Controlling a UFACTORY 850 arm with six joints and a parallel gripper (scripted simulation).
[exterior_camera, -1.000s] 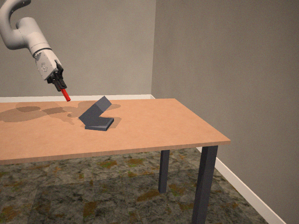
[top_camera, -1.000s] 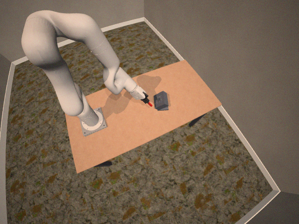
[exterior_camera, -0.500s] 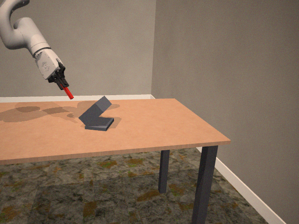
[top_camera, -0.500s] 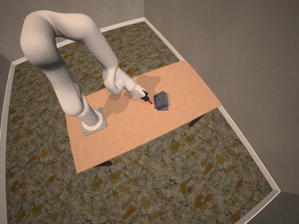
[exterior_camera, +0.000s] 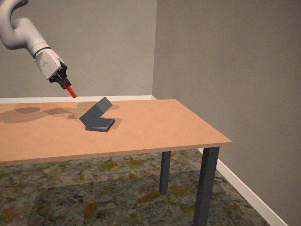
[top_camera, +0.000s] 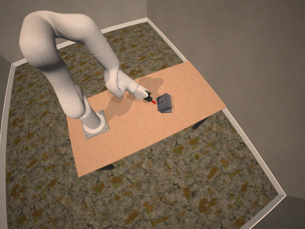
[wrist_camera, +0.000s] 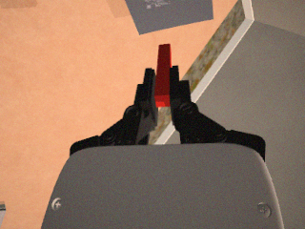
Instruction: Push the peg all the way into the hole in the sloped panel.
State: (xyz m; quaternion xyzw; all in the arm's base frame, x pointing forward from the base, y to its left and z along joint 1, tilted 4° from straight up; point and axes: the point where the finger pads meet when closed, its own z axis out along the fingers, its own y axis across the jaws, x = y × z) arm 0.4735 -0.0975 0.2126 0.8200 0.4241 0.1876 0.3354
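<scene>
The grey base lies 19 cm below my hand, 15 cm ahead of it and 3 cm to the right of it. From my hand the other things lie so: red peg (3 cm below, 2 cm ahead, 1 cm to the right).
</scene>
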